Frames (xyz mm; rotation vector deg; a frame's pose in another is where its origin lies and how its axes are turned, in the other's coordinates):
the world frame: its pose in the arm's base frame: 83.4 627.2 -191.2 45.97 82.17 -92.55
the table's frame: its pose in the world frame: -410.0 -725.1 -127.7 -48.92 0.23 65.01
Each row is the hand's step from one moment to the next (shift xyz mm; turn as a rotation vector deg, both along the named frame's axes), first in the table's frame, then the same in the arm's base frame.
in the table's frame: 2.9 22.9 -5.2 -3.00 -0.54 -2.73
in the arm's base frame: 8.2 20.4 8.8 -3.69 0.40 1.72
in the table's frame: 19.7 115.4 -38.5 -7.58 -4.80 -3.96
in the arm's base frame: 34.2 112.2 37.8 -8.72 -3.28 3.06
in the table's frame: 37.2 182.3 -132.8 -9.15 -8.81 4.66
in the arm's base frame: 2.6 224.7 41.9 -4.83 -12.06 3.77
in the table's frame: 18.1 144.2 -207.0 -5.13 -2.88 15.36
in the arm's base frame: -80.0 238.7 24.5 7.87 -13.37 5.46
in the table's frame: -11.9 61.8 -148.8 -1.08 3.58 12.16
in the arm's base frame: -88.6 134.1 16.2 10.35 -5.50 4.94
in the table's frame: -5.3 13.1 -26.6 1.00 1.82 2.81
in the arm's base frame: -16.3 24.4 6.6 3.43 -0.18 0.63
